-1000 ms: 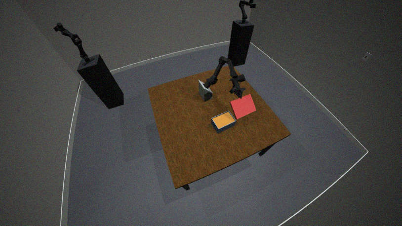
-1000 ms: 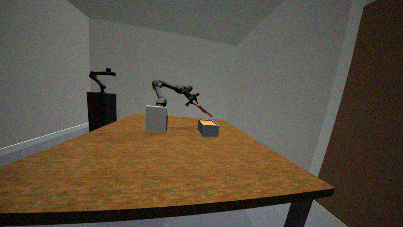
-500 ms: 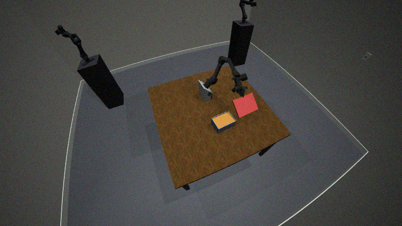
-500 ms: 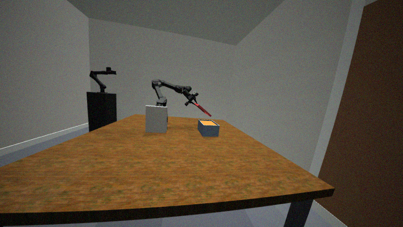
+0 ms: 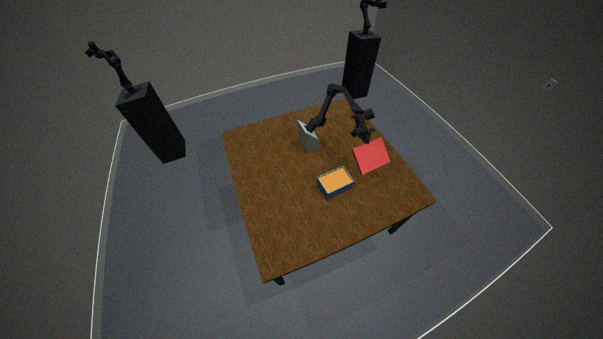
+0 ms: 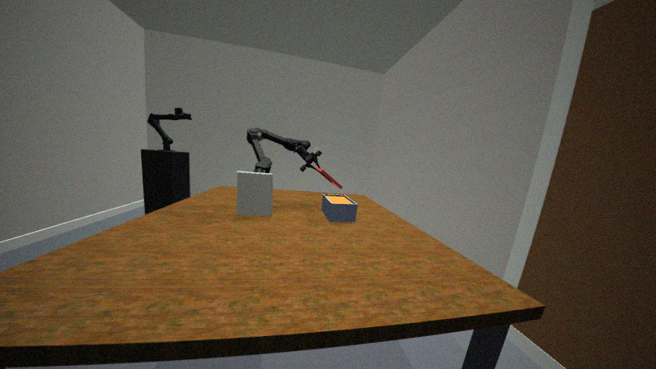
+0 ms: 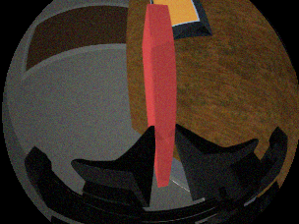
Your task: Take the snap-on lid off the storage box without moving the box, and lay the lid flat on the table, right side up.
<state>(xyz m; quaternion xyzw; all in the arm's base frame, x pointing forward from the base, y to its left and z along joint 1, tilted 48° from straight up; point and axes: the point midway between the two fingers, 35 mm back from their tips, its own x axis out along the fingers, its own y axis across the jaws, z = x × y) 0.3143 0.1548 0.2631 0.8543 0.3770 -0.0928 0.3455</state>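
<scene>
My gripper tip is 7 cm short of the lid, 1 cm to the right of it and 4 cm above it. From my gripper tip the other things lie so: storage box (10 cm ahead, 28 cm to the right, 18 cm below).
</scene>
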